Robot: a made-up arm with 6 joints. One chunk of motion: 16 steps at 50 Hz.
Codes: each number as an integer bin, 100 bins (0 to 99) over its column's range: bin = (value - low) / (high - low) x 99, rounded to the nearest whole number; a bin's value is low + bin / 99 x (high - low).
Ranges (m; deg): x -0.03..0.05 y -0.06..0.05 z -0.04..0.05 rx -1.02..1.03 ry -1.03..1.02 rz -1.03..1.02
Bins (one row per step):
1: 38 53 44 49 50 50
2: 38 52 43 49 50 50
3: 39 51 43 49 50 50
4: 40 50 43 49 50 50
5: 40 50 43 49 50 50
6: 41 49 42 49 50 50
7: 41 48 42 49 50 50
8: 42 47 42 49 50 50
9: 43 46 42 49 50 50
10: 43 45 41 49 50 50
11: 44 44 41 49 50 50
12: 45 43 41 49 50 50
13: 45 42 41 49 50 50
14: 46 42 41 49 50 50
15: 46 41 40 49 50 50
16: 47 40 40 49 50 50
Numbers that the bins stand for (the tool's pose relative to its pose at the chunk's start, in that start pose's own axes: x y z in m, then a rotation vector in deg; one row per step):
1: 0.0007 -0.0011 0.0000 -0.01 0.01 0.01
2: 0.0007 -0.0022 -0.0009 -0.01 0.01 0.01
3: 0.0015 -0.0033 -0.0009 -0.01 0.01 0.01
4: 0.0023 -0.0044 -0.0009 -0.01 0.01 0.01
5: 0.0023 -0.0044 -0.0009 -0.01 0.01 0.01
6: 0.0031 -0.0056 -0.0018 -0.01 0.01 0.01
7: 0.0031 -0.0067 -0.0018 -0.01 0.01 0.01
8: 0.0039 -0.0078 -0.0018 -0.01 0.01 0.01
9: 0.0047 -0.0089 -0.0018 -0.01 0.01 0.01
10: 0.0047 -0.0100 -0.0027 -0.01 0.01 0.01
11: 0.0056 -0.0111 -0.0027 -0.01 0.01 0.01
12: 0.0064 -0.0122 -0.0027 -0.01 0.01 0.01
13: 0.0064 -0.0133 -0.0027 -0.01 0.01 0.01
14: 0.0072 -0.0133 -0.0027 -0.01 0.01 0.01
15: 0.0072 -0.0144 -0.0036 -0.01 0.01 0.01
16: 0.0080 -0.0156 -0.0036 -0.01 0.01 0.01

